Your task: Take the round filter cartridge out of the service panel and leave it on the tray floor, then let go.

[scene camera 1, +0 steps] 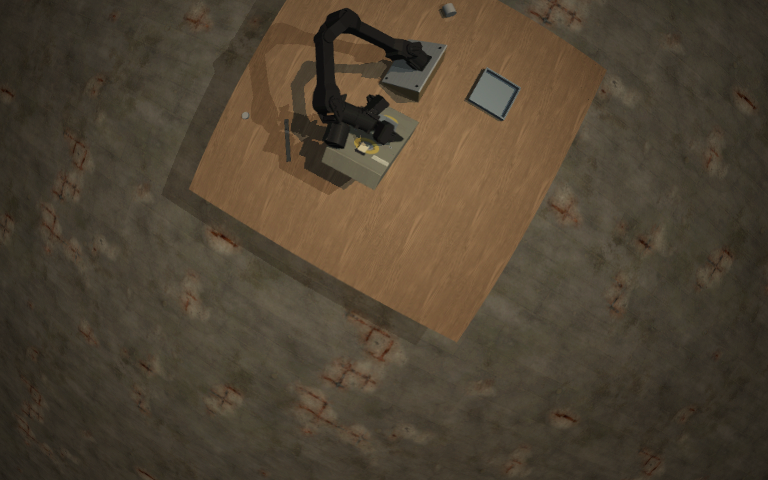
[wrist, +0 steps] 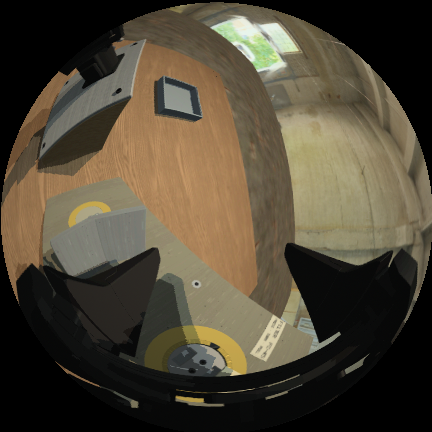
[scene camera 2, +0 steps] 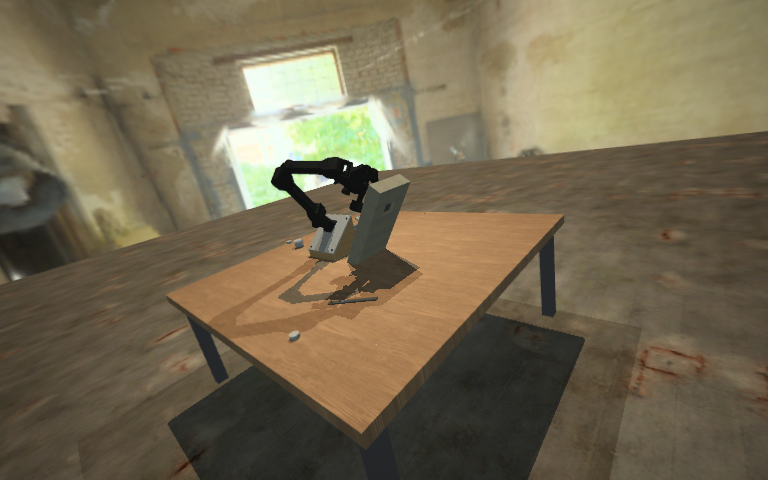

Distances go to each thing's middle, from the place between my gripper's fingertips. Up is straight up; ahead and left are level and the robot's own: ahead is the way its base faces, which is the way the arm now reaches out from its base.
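Scene:
From my hand: round filter cartridge (wrist: 191, 359), 50 mm to the right, 90 mm ahead, 10 mm below. Blue-grey tray (scene camera 1: 495, 94), a fair way to the left of my hand, far behind it, far below it.

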